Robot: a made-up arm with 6 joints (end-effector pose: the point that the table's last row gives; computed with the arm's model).
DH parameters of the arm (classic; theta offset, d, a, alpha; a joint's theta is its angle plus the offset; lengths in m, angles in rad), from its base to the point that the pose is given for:
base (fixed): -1.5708 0.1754 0 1.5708
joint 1: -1.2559 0 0.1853 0
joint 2: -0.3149 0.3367 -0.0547 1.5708
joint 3: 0 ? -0.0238 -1.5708
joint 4: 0 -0.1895 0.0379 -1.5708
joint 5: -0.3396 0 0.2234 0
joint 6: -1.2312 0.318 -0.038 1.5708
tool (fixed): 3.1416 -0.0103 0 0
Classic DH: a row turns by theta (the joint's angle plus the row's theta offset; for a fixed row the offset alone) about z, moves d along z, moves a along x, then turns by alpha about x.
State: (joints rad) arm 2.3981 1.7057 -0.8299 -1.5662 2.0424 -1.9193
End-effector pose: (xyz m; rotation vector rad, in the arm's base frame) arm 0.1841 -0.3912 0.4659 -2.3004 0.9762 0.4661
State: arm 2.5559 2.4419 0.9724 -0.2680 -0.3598 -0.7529
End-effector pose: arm -0.5538 0.1091 0.3345 1.0673 1.7861 1.3681
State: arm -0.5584 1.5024 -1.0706 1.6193 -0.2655 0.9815
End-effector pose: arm -0.5981 0.3409 0.1134 -2.5149 -1.6236 0.3951
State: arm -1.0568 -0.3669 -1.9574 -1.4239 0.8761 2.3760
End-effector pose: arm -0.1369 -0.2274 0.5379 0.0644 0.0759 1.1683
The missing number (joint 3, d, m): 0.2671
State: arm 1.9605 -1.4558 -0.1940 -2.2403 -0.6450 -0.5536
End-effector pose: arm -0.3097 0.3823 -0.0428 1.3619 0.8246 1.2034
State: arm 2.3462 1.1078 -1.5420 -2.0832 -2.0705 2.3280
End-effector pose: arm -0.0184 -0.4204 0.3163 -0.9549 1.3085 0.7091
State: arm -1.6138 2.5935 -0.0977 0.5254 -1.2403 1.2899
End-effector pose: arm -0.3463 0.3273 0.2619 -1.5035 -0.1447 0.0615
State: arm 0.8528 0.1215 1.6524 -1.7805 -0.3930 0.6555
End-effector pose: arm -0.5871 0.1252 -0.3407 0.3863 0.1337 -1.7136
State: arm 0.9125 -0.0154 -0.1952 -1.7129 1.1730 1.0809
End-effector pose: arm 0.0480 0.0017 -0.3384 0.6531 -2.1459 -0.8115
